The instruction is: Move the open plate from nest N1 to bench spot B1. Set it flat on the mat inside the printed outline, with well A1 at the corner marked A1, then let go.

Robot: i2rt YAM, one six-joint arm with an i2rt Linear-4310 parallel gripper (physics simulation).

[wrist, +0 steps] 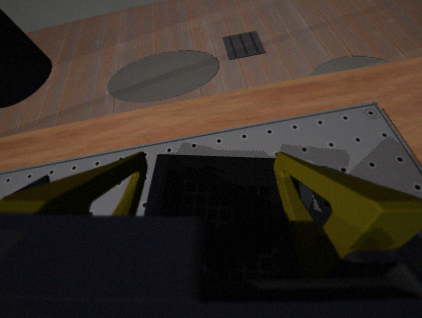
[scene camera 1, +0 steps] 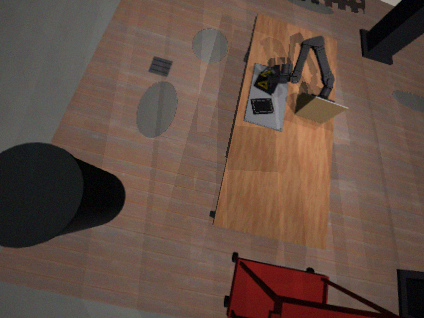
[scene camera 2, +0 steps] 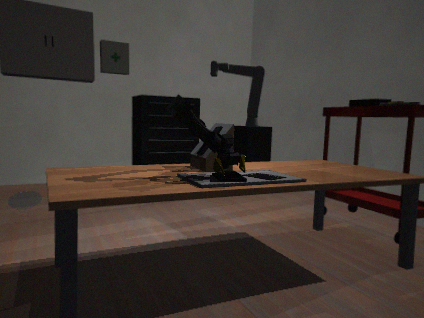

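Note:
The plate is a very dark, low rectangle on the grey perforated board. It sits at the nest end; the nest cannot be told apart from it in the dark. My gripper is open, with its yellow fingertips low over the plate. In the wrist view the fingertips stand at its left and right edges. The dark mat with a pale outline lies beside it on the board. Well A1 and the corner mark cannot be read.
The board lies near the long edge of the wooden table. A tan-and-grey box-like stand stands by the arm's base. A red cart stands beyond the table's end, and a large black cylinder on the floor side.

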